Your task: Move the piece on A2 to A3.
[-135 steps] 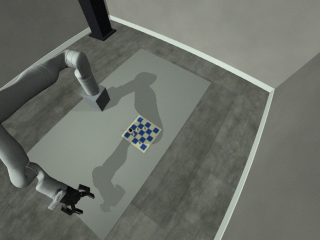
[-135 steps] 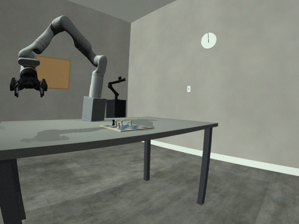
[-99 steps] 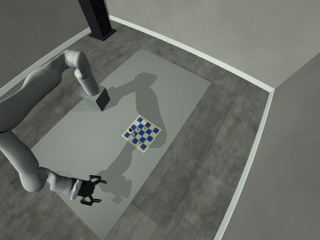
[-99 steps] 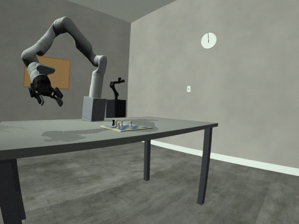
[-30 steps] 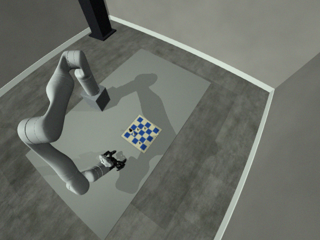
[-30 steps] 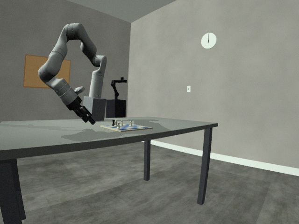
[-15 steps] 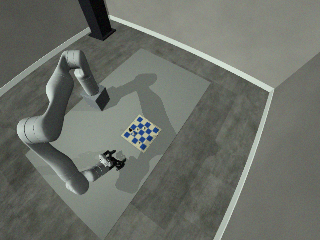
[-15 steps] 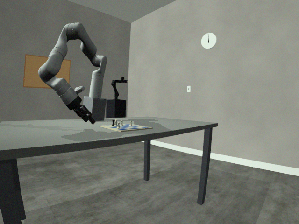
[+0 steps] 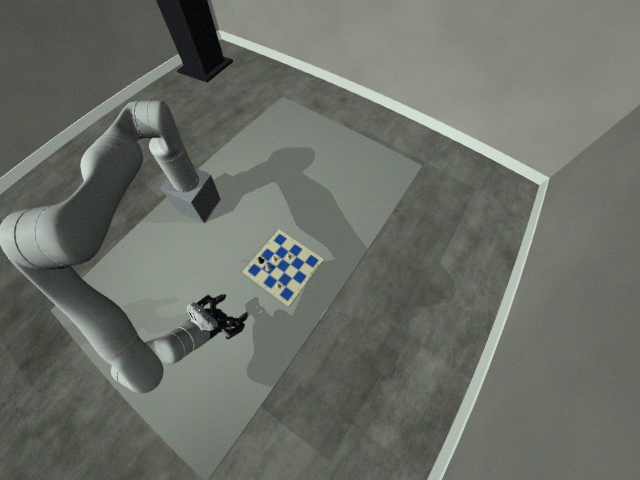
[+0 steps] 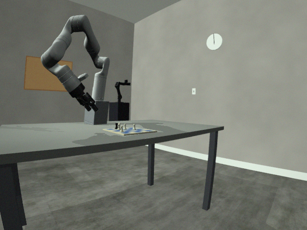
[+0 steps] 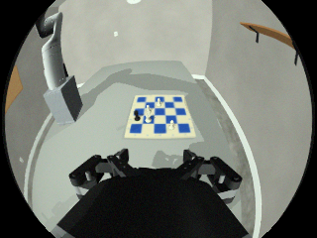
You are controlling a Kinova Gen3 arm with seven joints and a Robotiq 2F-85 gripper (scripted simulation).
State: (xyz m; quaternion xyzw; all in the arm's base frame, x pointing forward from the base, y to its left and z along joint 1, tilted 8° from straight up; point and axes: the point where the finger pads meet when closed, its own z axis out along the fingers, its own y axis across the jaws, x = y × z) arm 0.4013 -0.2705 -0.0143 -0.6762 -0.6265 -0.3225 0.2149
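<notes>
Now: the chessboard 210 mm to the left of my hand, 110 mm below it and 30 mm ahead of it. From my hand the other things lie so: dark piece: 190 mm to the left, 90 mm below, 50 mm behind.
</notes>
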